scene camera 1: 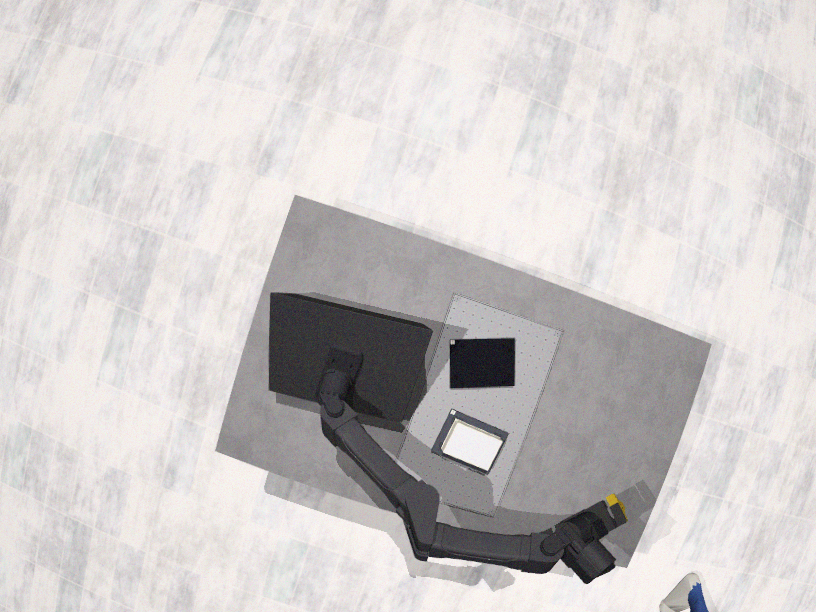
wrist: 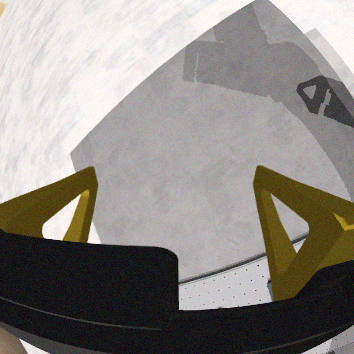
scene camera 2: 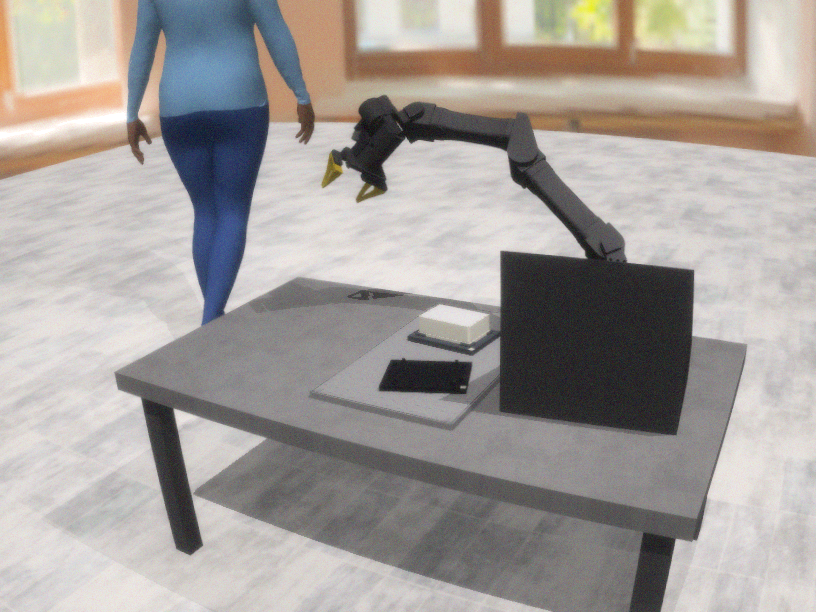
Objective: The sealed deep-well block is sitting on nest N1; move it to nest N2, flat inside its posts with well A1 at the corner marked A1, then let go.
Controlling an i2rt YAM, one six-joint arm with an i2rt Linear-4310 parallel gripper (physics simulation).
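Pixels of known places: gripper, fingertip midpoint: (scene camera 1: 605, 514) (wrist: 174, 174) (scene camera 2: 339, 193); arm's base, link origin: (scene camera 1: 337, 375) (scene camera 2: 609, 310).
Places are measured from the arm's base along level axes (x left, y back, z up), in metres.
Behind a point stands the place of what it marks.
Note:
The sealed block (scene camera 1: 472, 445) {x -0.082, y -0.359, z -0.094 m} (scene camera 2: 453, 324) {x -0.042, y -0.343, z -0.096 m}, white-topped with cream sides, sits on dark nest N1 (scene camera 1: 464, 418) {x -0.030, y -0.326, z -0.135 m} (scene camera 2: 438, 343) {x -0.027, y -0.371, z -0.137 m}. Nest N2 (scene camera 1: 482, 362) {x 0.118, y -0.323, z -0.135 m} (scene camera 2: 425, 376) {x 0.129, y -0.321, z -0.136 m} is black and empty, turned at a different angle from N1, with a small white mark (scene camera 1: 452, 342) {x 0.142, y -0.236, z -0.135 m} (scene camera 2: 463, 387) {x 0.144, y -0.235, z -0.135 m} at one corner. Well A1 on the block cannot be made out. My gripper (scene camera 1: 617, 505) {x -0.110, y -0.649, z 0.146 m} (scene camera 2: 340, 193) {x -0.110, y -0.649, z 0.146 m} (wrist: 174, 174) {x -0.110, y -0.649, z 0.146 m} has yellow fingers, wide open and empty, high above the table and well off to the side of both nests. The block does not show in the wrist view.
Both nests stand on a light perforated plate (scene camera 1: 537, 349) {x 0.190, y -0.452, z -0.147 m} (scene camera 2: 369, 395) {x 0.222, y -0.391, z -0.147 m} (wrist: 225, 287) {x 0.052, y -0.464, z -0.147 m} on the grey table (scene camera 1: 593, 408) {x 0.086, y -0.661, z -0.160 m} (scene camera 2: 263, 368) {x 0.189, y -0.670, z -0.160 m} (wrist: 175, 150) {x 0.023, y -0.767, z -0.160 m}. A large black panel (scene camera 1: 303, 349) {x 0.037, y 0.086, z 0.042 m} (scene camera 2: 593, 342) {x 0.149, y 0.010, z -0.004 m} stands upright beside the plate, near the arm's base. A person (scene camera 2: 210, 65) is beyond the table.

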